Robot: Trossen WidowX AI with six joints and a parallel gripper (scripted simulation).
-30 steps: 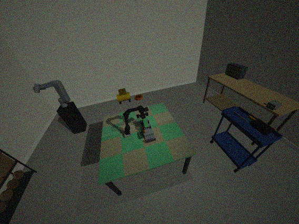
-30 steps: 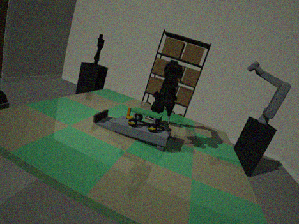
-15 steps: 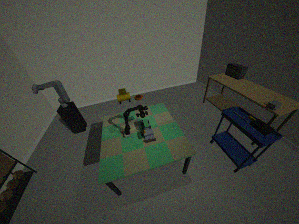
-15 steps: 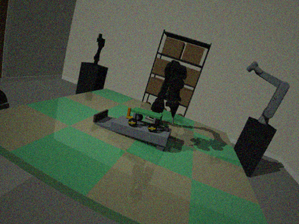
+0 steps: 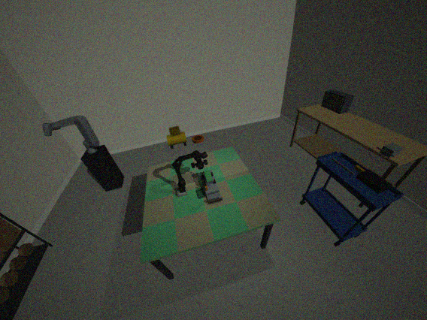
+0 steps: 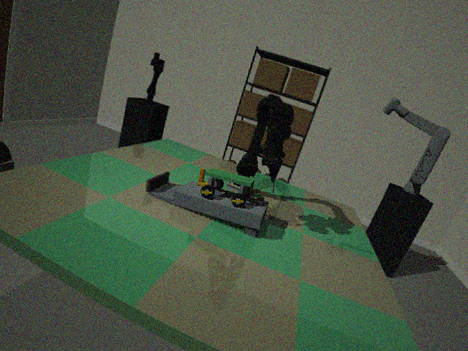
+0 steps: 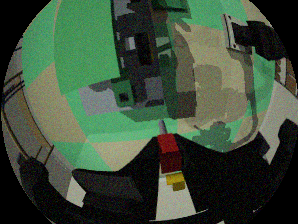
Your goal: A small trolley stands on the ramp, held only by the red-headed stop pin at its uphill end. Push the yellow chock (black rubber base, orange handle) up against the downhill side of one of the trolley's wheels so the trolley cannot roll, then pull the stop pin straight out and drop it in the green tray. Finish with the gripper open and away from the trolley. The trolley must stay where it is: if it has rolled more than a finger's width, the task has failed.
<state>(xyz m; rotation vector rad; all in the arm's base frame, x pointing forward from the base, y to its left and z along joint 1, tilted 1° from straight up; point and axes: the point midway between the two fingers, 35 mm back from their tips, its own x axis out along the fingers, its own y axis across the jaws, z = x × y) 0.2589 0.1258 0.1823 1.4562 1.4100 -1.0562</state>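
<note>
Now: the dark green tray 7 cm behind my gripper tip, 24 cm to the right of it and 18 cm below it. The rest, counted from my gripper tip: red-headed stop pin (right at my gripper tip); then yellow chock (24 cm to the right, 9 cm below); then grey ramp (6 cm ahead, 15 cm to the right, 13 cm below).
</note>
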